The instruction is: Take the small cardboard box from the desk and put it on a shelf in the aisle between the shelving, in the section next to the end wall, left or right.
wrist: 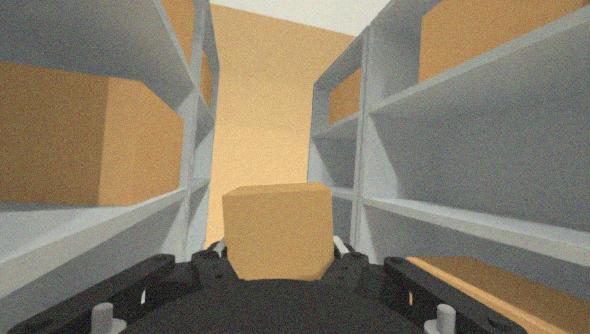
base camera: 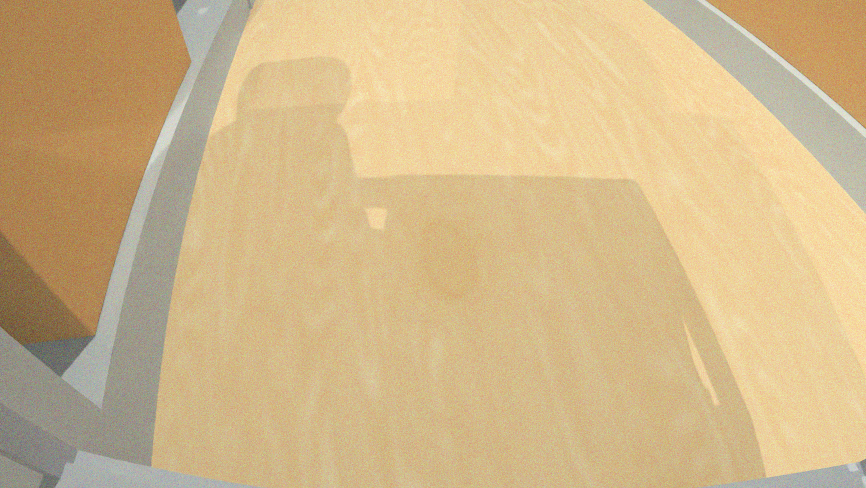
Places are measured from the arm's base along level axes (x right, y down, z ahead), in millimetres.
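Where they show: gripper, fingertip midpoint: (wrist: 282, 249).
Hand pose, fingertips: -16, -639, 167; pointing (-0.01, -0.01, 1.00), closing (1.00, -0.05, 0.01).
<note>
After its pixels a point has its place, as x, y, z.
The small cardboard box (wrist: 278, 232) @(-18, -658, 136) is between the fingers of my gripper (wrist: 282, 249) @(-16, -638, 167), which is shut on it, low in the middle of the wrist view. Grey shelving stands on both sides of the aisle: the left shelving (wrist: 187, 145) @(-442, -772, 1007) and the right shelving (wrist: 361, 150) @(363, -834, 1246) in the wrist view. The end wall (wrist: 262, 150) @(-248, -862, 2063) shows between them, beyond the held box. The sections next to the end wall show narrowly on both sides. On the right, an upper shelf there holds a box (wrist: 345, 97) @(316, -1194, 1502). The gripper does not show in the base view.
A large box (wrist: 142, 145) @(-353, -728, 557) stands on a left shelf. More boxes are at the upper right (wrist: 480, 37) @(501, -1113, 650) and lower right (wrist: 490, 285) @(595, -407, 678). In the base view, shelf bases (base camera: 148, 242) @(-290, 336, 359) (base camera: 781, 103) @(476, 371, 672) edge the wooden floor (base camera: 515, 133) @(57, 397, 585) on both sides, and a dark shadow lies on it.
</note>
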